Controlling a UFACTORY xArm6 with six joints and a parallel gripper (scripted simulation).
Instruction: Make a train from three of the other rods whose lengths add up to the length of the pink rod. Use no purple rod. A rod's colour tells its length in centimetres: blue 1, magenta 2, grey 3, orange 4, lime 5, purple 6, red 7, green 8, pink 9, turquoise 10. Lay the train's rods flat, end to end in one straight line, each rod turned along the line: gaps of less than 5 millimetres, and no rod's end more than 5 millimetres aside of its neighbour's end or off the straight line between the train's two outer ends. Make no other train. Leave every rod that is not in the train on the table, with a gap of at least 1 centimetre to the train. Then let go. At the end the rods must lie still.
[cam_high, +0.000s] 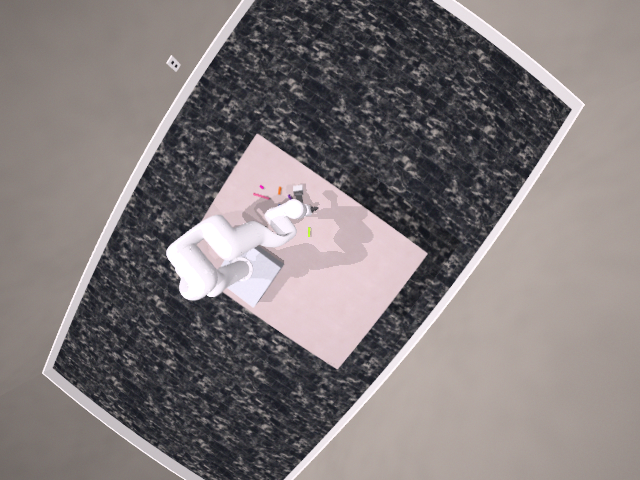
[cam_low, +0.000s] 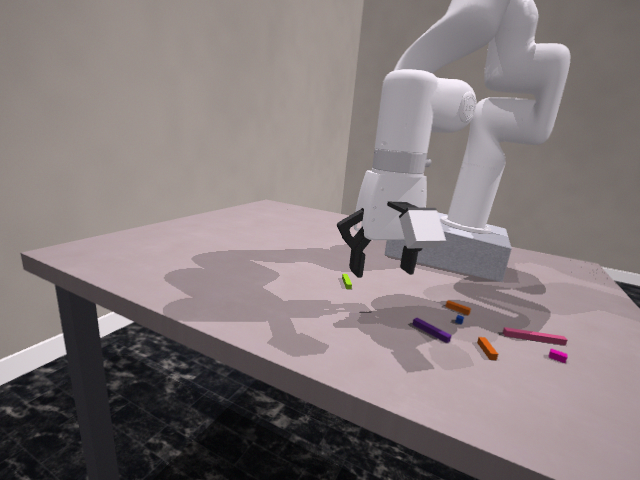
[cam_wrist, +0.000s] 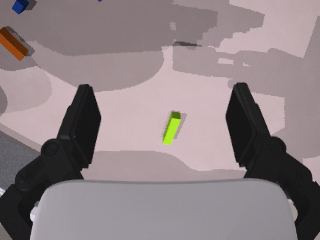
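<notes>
Now: the blue rod 12 cm to the left of my hand, 7 cm below it and 5 cm behind it. Also, from my hand: lime rod (9 cm to the right, 7 cm below, 6 cm behind); purple rod (9 cm to the left, 7 cm below, 1 cm ahead); pink rod (23 cm to the left, 8 cm behind, 7 cm below).
</notes>
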